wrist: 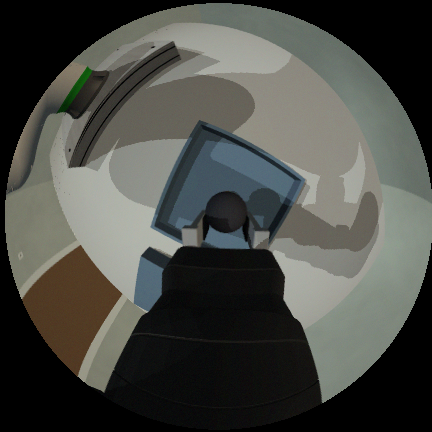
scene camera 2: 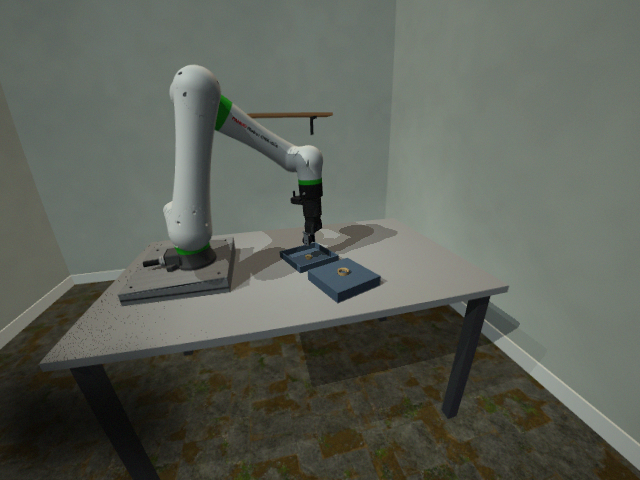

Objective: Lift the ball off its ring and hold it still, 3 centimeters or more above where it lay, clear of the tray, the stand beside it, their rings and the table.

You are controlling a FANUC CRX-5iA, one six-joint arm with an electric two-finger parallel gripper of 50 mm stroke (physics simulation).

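Frame: origin at the arm's base, x back, y right, z up, level; centimetres.
Seen in the pictures: gripper, between the fingertips: [wrist: 225,219] [scene camera 2: 309,243]; arm's base, origin of its link: [wrist: 89,93] [scene camera 2: 197,261].
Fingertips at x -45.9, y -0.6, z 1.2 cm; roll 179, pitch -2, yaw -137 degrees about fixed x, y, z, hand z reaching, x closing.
Pixels of each thing's top centre, then the offset from my fingertips to it. "*": a spot on its surface instead. Level surfaces: height alone.
- blue tray, a spot on its surface: [wrist: 176,174] * dx +9.1, dy +1.5, dz -6.6 cm
- small brass ring, a spot on its surface: [scene camera 2: 308,256] * dx +0.5, dy -1.9, dz -7.0 cm
- table, height of its surface: dz -7.8 cm
- second brass ring, a spot on its surface: [scene camera 2: 343,271] * dx -7.3, dy +21.9, dz -3.7 cm
A dark, nearly black ball [wrist: 226,212] sits between the two fingertips in the wrist view; in scene camera 2 it is too small and dark to make out clearly. My gripper [scene camera 2: 308,241] [wrist: 225,219] is shut on the ball and points down, above the back part of the blue tray [scene camera 2: 292,262] [wrist: 176,174]. A small brass ring [scene camera 2: 308,256] lies on the tray floor with no ball on it, below the fingertips with a gap between. The ring in the tray is hidden in the wrist view.
The blue stand [scene camera 2: 338,288] [wrist: 149,280] is beside the tray, nearer the front of the table [scene camera 2: 248,310]. A second brass ring [scene camera 2: 343,271] lies on its top. The arm's base plate [scene camera 2: 175,290] is to the left. A brown shelf [scene camera 2: 289,114] is on the back wall.
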